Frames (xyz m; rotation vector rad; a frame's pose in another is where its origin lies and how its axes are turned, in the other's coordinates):
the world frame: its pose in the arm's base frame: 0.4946 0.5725 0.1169 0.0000 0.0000 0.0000
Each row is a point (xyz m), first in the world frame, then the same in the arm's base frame.
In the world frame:
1: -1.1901 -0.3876 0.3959
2: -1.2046 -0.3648 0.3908
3: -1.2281 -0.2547 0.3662
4: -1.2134 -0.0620 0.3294
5: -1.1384 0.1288 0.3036
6: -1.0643 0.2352 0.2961
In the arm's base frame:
1: -0.6955 0.1849 0.5128
2: -0.7100 0.2077 0.5077
3: -0.7335 0.3178 0.4831
4: -0.7188 0.5105 0.4463
5: -0.6438 0.7013 0.4205
6: -0.5697 0.8077 0.4130

